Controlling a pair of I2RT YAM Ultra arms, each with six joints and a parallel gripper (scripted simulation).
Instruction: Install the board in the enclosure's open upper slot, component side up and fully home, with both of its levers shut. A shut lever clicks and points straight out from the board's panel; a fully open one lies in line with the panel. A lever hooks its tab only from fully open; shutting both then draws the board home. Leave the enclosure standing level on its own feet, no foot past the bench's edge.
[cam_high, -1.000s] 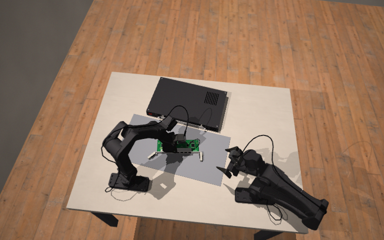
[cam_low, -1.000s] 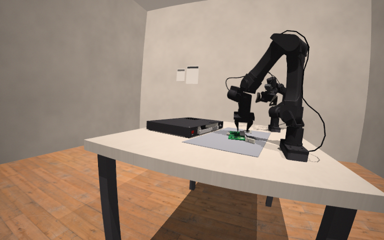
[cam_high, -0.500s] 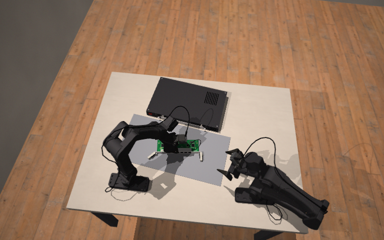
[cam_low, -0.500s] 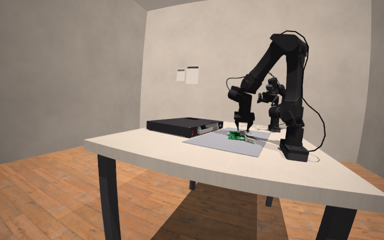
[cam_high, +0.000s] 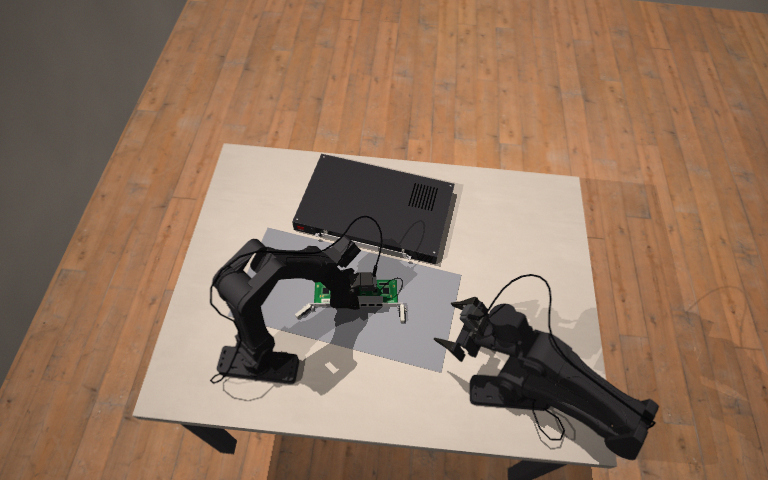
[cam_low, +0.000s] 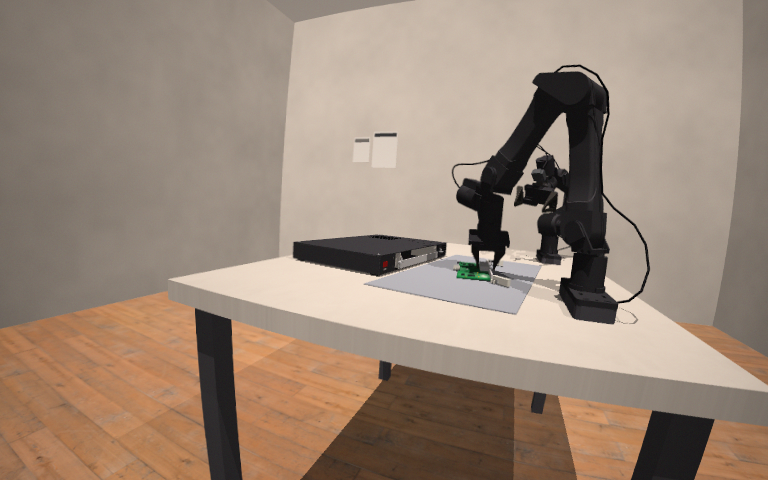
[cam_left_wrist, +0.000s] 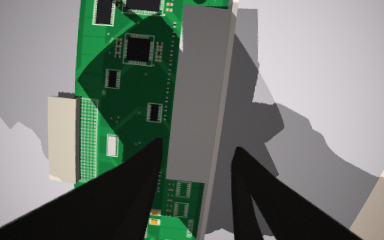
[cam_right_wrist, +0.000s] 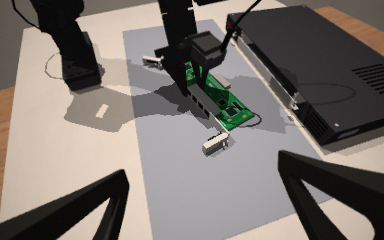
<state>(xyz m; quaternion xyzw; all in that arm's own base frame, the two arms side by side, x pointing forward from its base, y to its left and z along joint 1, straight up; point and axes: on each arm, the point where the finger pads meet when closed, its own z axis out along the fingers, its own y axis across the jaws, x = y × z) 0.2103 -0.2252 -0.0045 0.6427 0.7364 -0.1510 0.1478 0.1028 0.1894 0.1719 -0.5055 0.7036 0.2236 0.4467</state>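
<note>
Right now my left hand is 2 cm short of the grey mat, 3 cm to the right of it and 3 cm above it. Round my left hand: black enclosure: 29 cm ahead, 2 cm to the right, 1 cm above.
</note>
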